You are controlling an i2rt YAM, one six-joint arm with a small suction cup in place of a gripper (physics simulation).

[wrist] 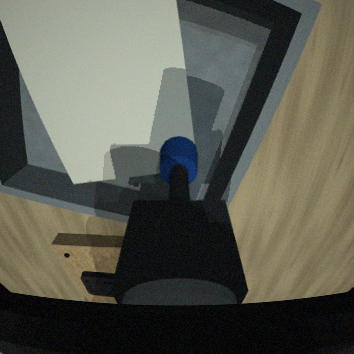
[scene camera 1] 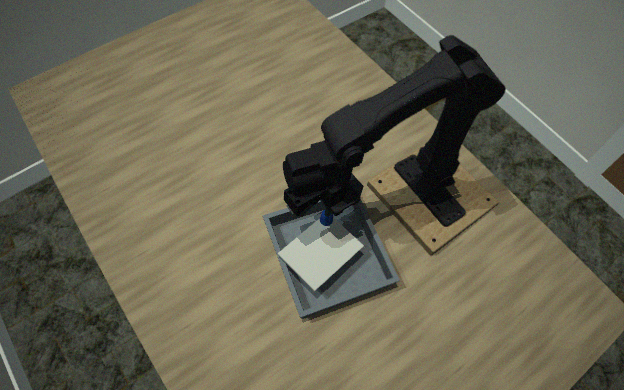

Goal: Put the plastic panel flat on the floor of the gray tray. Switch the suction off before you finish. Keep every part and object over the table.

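Frame: origin at the arm's base, x right, y ahead, z up, level; centimetres.
Seen in the pictures: hand, its tool point: [wrist: 178,146] [scene camera 1: 325,222]; arm's base, origin of its link: [scene camera 1: 428,190].
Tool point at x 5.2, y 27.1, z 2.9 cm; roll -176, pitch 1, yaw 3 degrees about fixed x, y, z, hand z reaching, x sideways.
Observation:
Pixels of each thing's top centre, then the offset from my tool point to it.
- white plastic panel, centre of its top: [wrist: 99,86] [scene camera 1: 321,248] dx -5.4, dy +4.8, dz +1.8 cm
- gray tray, centre of its top: [wrist: 108,112] [scene camera 1: 329,247] dx -5.5, dy +2.7, dz +0.2 cm
The white plastic panel [scene camera 1: 312,262] [wrist: 100,75] hangs over the inside of the gray tray [scene camera 1: 350,299] [wrist: 270,101], turned at an angle to its walls. Its shadow falls on the tray floor beside it, so it looks a little above the floor. Its left corner overlaps the tray's left wall in the scene view; whether it touches there I cannot tell. My blue suction cup [scene camera 1: 326,219] [wrist: 178,159] is on the panel near its corner closest to the arm and holds it. The cup's contact face is hidden.
The wooden base board [scene camera 1: 425,235] [wrist: 75,265] with my arm's mount stands on the table, just right of the tray in the scene view. The tray walls stand up around the panel. The table edges lie well away from the tray.

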